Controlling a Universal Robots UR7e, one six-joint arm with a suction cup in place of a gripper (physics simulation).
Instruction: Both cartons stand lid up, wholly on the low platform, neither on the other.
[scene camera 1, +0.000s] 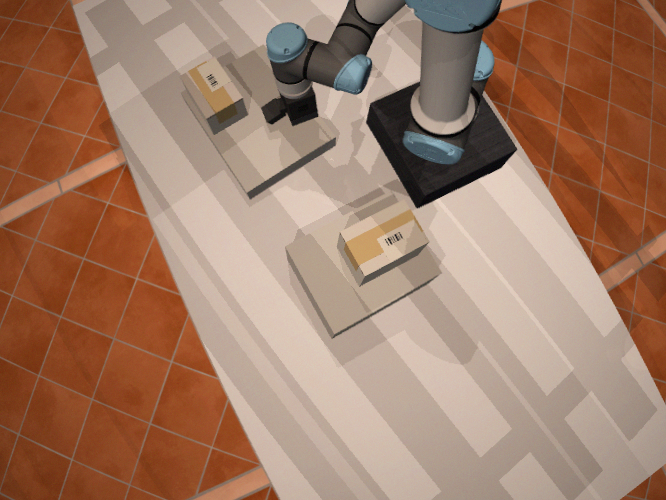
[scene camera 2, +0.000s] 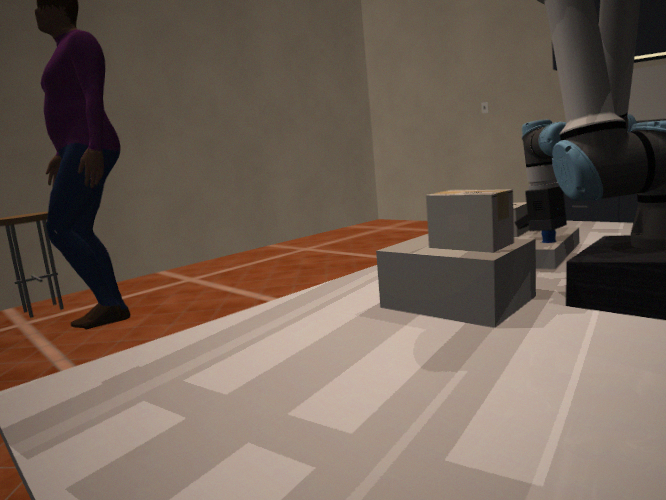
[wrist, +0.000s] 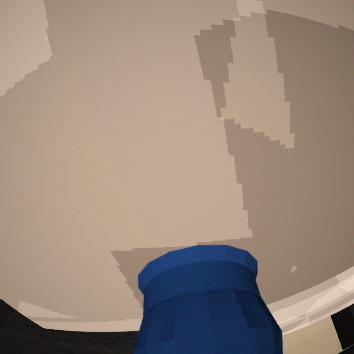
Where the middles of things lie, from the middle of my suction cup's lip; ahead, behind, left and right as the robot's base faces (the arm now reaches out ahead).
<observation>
I see the low platform (scene camera 1: 259, 154) 10 cm ahead of my suction cup, 4 cm to the right of it and 4 cm below it.
</observation>
